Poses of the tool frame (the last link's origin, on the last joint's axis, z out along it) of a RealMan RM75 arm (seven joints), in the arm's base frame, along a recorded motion.
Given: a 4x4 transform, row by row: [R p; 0 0 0 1], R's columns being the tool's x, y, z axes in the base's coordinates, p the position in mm. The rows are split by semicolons.
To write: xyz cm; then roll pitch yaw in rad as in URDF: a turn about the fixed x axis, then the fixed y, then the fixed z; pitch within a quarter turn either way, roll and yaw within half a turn. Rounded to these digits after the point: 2 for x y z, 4 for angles.
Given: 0.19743 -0.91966 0.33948 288.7; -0.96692 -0.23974 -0.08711 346.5; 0.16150 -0.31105 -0.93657 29.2; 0 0 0 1
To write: 28.87 34.65 2.92 -2.8209 -0.1622 -1.3694
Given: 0.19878 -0.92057 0.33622 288.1; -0.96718 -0.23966 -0.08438 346.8; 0.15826 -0.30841 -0.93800 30.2; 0 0 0 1
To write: 28.81 34.68 3.02 -2.8239 -0.1589 -1.3681
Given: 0.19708 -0.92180 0.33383 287.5; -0.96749 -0.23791 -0.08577 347.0; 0.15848 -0.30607 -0.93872 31.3; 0 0 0 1
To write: 28.75 34.70 3.13 -2.8264 -0.1592 -1.3698
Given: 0.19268 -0.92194 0.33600 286.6; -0.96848 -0.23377 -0.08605 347.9; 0.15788 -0.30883 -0.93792 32.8; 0 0 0 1
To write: 28.66 34.79 3.28 -2.8235 -0.1585 -1.3744
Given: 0.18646 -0.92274 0.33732 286.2; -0.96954 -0.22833 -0.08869 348.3; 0.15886 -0.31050 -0.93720 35.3; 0 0 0 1
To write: 28.62 34.83 3.53 -2.8217 -0.1595 -1.3808
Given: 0.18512 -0.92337 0.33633 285.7; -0.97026 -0.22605 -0.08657 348.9; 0.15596 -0.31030 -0.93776 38.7; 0 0 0 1
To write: 28.57 34.89 3.87 -2.8220 -0.1566 -1.3823
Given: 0.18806 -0.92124 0.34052 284.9; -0.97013 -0.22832 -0.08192 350.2; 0.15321 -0.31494 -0.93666 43.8; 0 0 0 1
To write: 28.49 35.02 4.38 -2.8172 -0.1538 -1.3793
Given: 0.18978 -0.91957 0.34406 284.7; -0.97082 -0.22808 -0.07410 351.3; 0.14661 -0.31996 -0.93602 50.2; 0 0 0 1
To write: 28.47 35.13 5.02 -2.8122 -0.1471 -1.3777
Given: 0.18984 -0.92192 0.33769 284.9; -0.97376 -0.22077 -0.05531 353.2; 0.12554 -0.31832 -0.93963 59.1; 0 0 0 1
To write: 28.49 35.32 5.91 -2.8150 -0.1259 -1.3783
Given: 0.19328 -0.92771 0.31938 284.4; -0.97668 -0.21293 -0.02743 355.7; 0.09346 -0.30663 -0.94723 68.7; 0 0 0 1
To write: 28.44 35.57 6.87 -2.8285 -0.0936 -1.3754
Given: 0.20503 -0.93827 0.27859 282.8; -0.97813 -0.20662 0.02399 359.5; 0.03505 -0.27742 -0.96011 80.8; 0 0 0 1
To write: 28.28 35.95 8.08 -2.8603 -0.0351 -1.3642
